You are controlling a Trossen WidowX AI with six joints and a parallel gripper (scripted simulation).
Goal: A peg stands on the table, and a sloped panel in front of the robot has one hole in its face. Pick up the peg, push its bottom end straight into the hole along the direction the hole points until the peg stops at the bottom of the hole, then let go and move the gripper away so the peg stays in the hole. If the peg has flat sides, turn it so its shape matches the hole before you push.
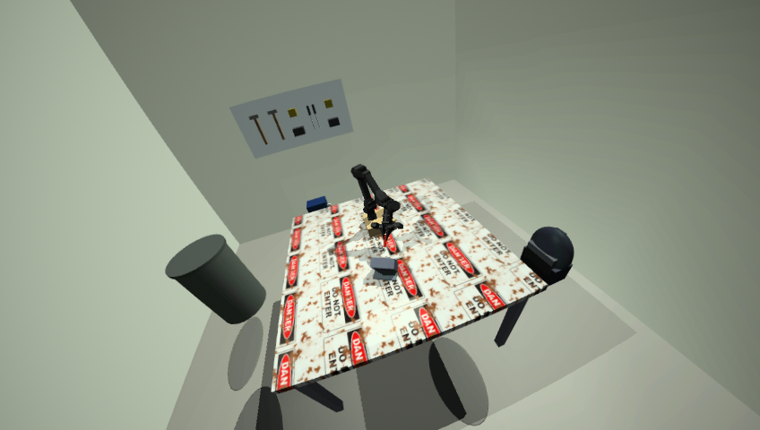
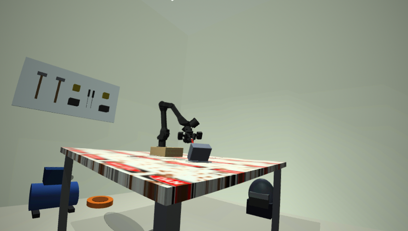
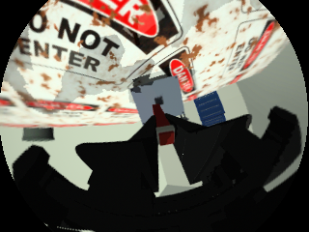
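My gripper tip is 11 cm short of the grey sloped panel, 7 cm above it and 4 cm to the left of it. Round my gripper tip: red peg: 1 cm to the left, 1 cm behind, 1 cm above.
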